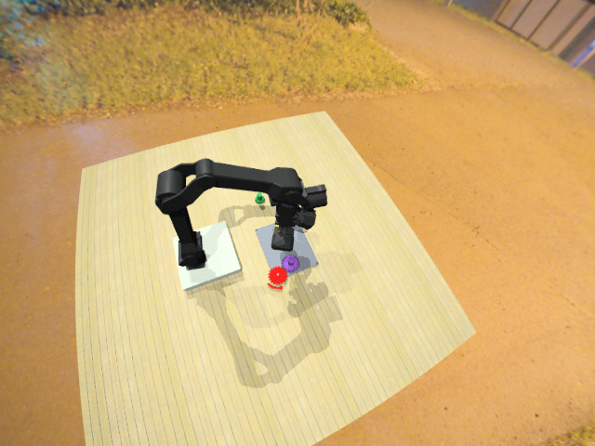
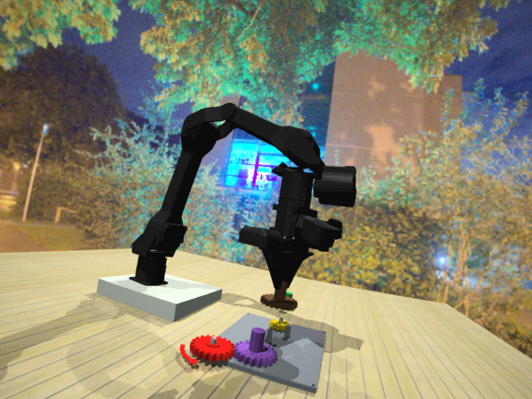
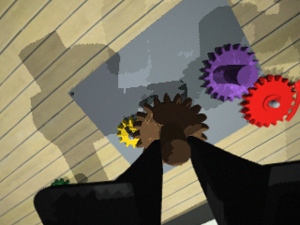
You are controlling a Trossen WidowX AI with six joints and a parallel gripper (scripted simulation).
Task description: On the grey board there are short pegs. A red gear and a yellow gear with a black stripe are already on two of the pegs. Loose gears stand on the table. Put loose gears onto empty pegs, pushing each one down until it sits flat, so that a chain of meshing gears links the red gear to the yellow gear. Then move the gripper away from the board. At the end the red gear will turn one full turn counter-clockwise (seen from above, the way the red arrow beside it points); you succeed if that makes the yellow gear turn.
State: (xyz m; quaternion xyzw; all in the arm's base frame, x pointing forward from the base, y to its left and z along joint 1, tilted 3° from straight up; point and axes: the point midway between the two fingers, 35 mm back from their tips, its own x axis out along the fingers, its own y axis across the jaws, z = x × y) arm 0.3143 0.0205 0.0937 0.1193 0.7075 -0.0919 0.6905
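Now: the green gear 6 cm behind my gripper tip, 20 cm to the left of it and 8 cm below it. Also, from my gripper tip: yellow gear 1 cm behind, 5 cm to the left, 8 cm below; purple gear 1 cm ahead, 9 cm to the right, 7 cm below; brown gear 1 cm below.
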